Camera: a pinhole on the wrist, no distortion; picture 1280 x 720 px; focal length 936.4 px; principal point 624.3 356.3 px. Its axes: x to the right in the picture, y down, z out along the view. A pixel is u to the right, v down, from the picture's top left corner.
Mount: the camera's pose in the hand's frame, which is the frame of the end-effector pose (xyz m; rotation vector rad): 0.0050 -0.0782 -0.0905 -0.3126 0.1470 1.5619
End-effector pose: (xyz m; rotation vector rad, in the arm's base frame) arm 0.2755 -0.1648 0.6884 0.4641 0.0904 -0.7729
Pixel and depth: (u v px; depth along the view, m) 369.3 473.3 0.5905
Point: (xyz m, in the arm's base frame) 0.0915 -0.3410 1.1543
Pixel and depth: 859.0 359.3 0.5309
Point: 0.3451 -0.1704 1.1128
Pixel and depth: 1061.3 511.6 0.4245
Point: 0.3368 -0.0594 1.0241
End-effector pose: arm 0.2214 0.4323 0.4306 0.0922 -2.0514 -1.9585
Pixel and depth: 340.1 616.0 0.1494
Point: 0.2427 0.4986 0.3419
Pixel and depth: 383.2 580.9 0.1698
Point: 0.2403 0.5178 0.3485
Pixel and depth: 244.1 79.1 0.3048
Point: 0.0819 0.6457 0.3300
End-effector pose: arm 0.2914 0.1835 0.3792 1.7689 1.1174 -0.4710
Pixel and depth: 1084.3 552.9 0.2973
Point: 0.3939 -0.0012 0.4491
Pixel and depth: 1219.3 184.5 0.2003
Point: 0.3996 0.1229 0.3846
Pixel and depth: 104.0 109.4 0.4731
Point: 0.2391 -0.1458 0.0152
